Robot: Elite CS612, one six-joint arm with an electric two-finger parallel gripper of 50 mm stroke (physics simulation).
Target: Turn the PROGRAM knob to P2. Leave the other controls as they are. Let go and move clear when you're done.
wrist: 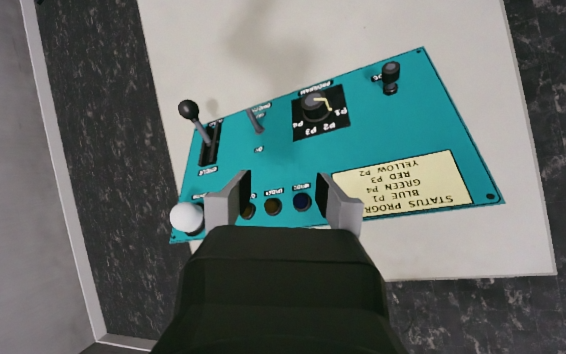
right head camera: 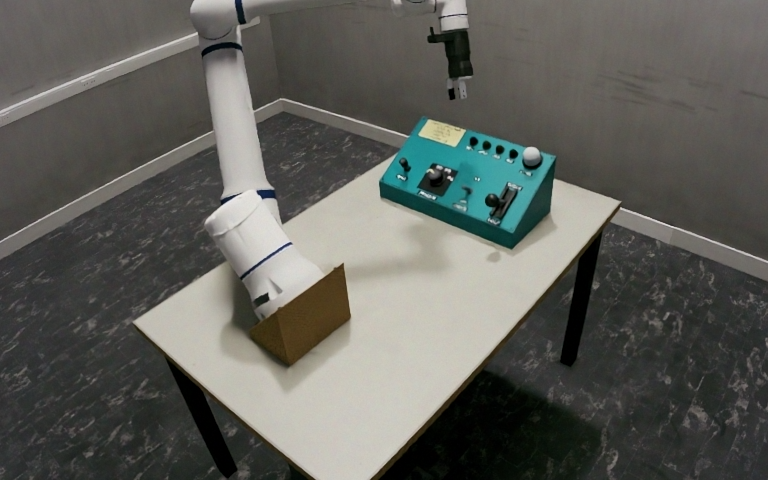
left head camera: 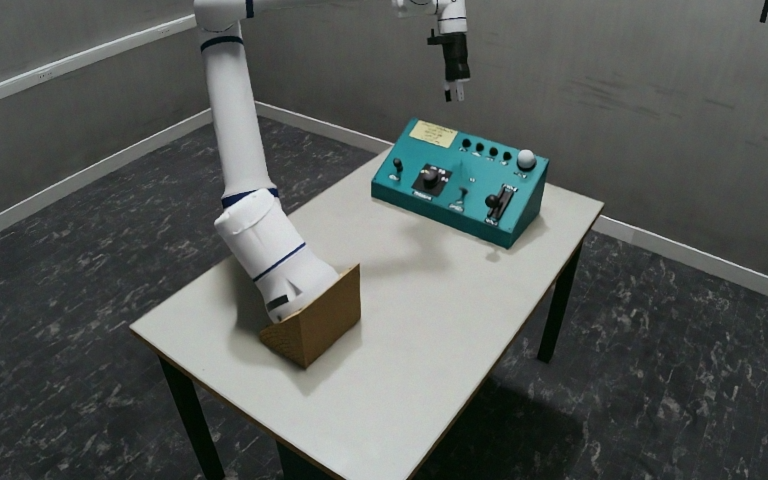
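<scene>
The PROGRAM knob is a dark round knob on a black plate marked P1 to P4, on the teal control panel. In the wrist view its yellow pointer line runs toward the P1 label; the P2 label is beside it. My gripper is open and empty. It hangs well above the panel's back part, apart from the knob, its fingers framing part of the lamp row in the wrist view.
The panel also carries a black lever, a small CHECK toggle, a MODE control, a white dome, dark round lamps and a yellow note. A brown angled piece stands by the arm's base.
</scene>
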